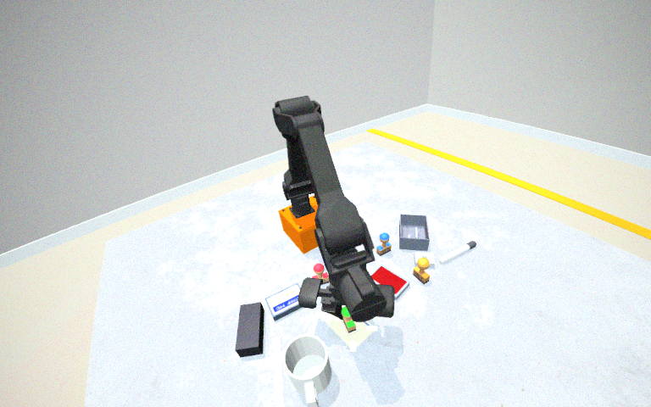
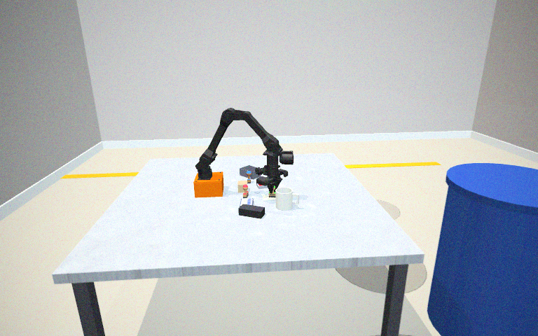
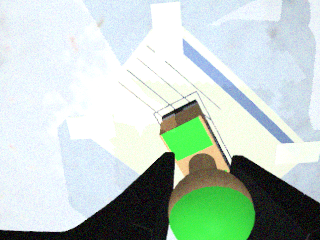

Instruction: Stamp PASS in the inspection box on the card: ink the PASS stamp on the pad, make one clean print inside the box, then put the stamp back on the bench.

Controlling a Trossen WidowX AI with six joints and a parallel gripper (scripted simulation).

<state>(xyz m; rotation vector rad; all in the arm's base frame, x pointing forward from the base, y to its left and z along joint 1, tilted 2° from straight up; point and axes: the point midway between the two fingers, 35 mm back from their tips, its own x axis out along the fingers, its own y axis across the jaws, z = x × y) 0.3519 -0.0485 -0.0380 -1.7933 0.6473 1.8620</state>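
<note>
My gripper tip is now right at the green-knobbed stamp. Round my gripper tip: mug (70 mm ahead, 120 mm to the right, 10 mm above); then white card (30 mm below); then red-knobbed stamp (140 mm behind).
</note>
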